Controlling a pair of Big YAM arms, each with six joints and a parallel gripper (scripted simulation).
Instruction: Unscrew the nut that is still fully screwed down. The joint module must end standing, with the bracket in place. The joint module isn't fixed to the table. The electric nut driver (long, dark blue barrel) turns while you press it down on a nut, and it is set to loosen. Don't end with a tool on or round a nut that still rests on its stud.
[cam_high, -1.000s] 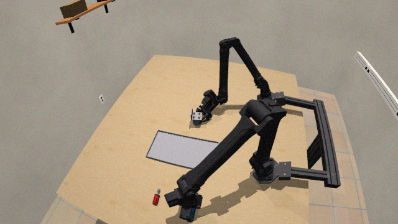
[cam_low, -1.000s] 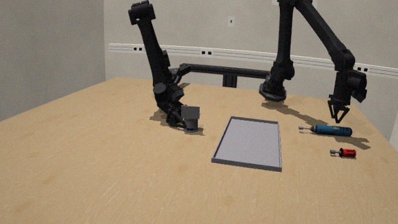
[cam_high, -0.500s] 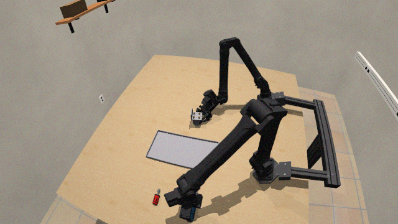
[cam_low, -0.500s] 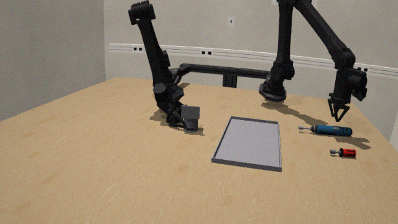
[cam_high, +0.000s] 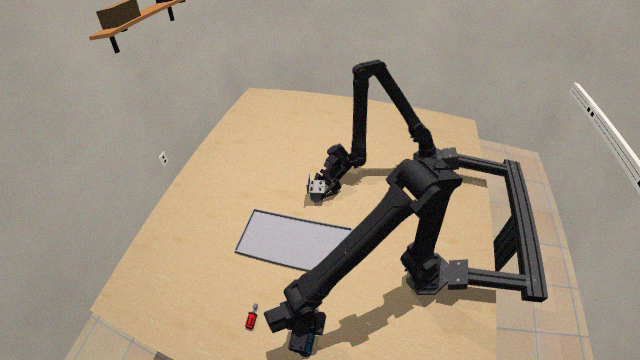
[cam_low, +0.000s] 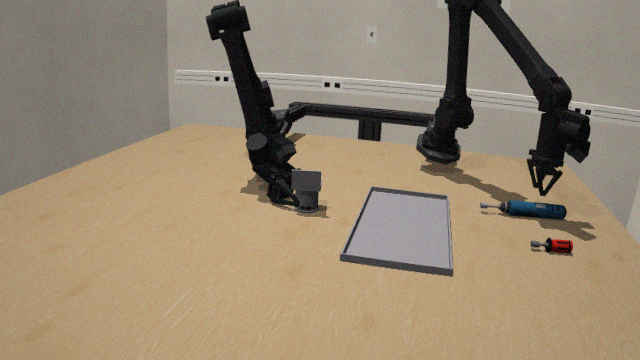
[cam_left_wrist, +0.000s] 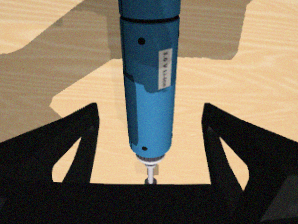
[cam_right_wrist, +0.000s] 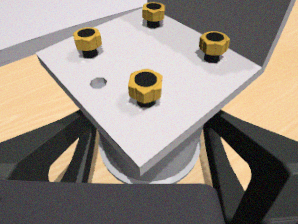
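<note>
Now: right hand 5 cm below the grey bracket. The rest, counted from my right hand: shallow grey tray: 25 cm to the left, 4 cm ahead, 2 cm below; small red-handled screwdriver: 59 cm to the left, 9 cm ahead, 1 cm below.
</note>
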